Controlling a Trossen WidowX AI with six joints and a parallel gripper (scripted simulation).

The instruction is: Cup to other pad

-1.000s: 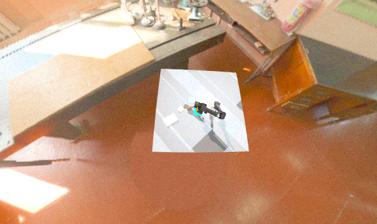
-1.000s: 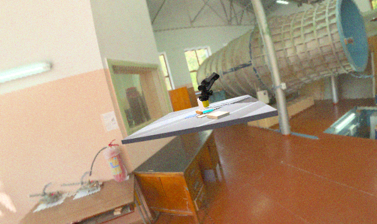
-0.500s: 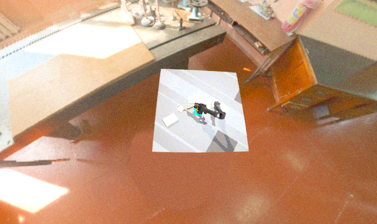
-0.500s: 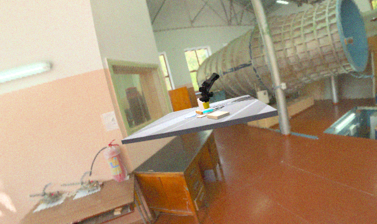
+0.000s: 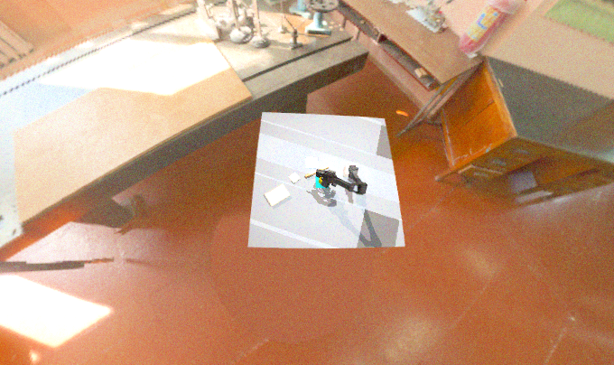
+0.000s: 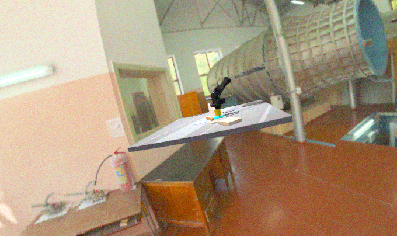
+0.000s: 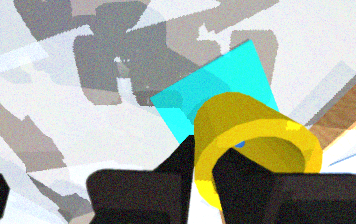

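My gripper tip is now 6 cm above the cyan pad, 2 cm to the left of it and 2 cm short of it. Round my gripper tip: yellow cup: 2 cm to the right, 2 cm ahead; then wooden bar: 11 cm to the right, 6 cm ahead, 5 cm below; then blue marble: 3 cm to the right, 2 cm below, 2 cm ahead.
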